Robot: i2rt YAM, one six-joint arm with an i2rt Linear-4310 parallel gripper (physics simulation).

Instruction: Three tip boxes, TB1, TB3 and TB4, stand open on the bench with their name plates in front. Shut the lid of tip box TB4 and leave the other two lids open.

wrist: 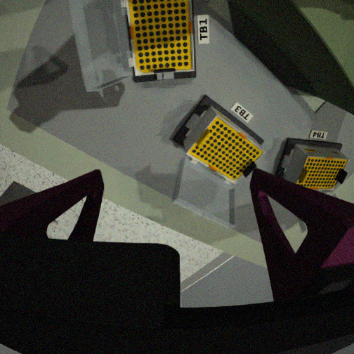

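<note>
Tip box TB4 (324,172) is at the right, with a yellow perforated rack and its name plate (318,135) above it in view; its lid is largely hidden behind my right finger. Tip box TB3 (225,148) is right of the middle, turned at an angle, with its clear lid (204,194) open toward the bottom of the view. Tip box TB1 (161,37) is at the top, with its clear lid (100,47) open to the left. My gripper (176,177) is open and empty, its right fingertip overlapping the view near TB3's lower right corner.
Name plates TB1 (203,29) and TB3 (242,112) lie beside their boxes. A large dark green shape (280,45) is at the upper right. A speckled bench strip (145,232) crosses the lower left, and a dark grey object (19,192) shows partly at the left edge.
</note>
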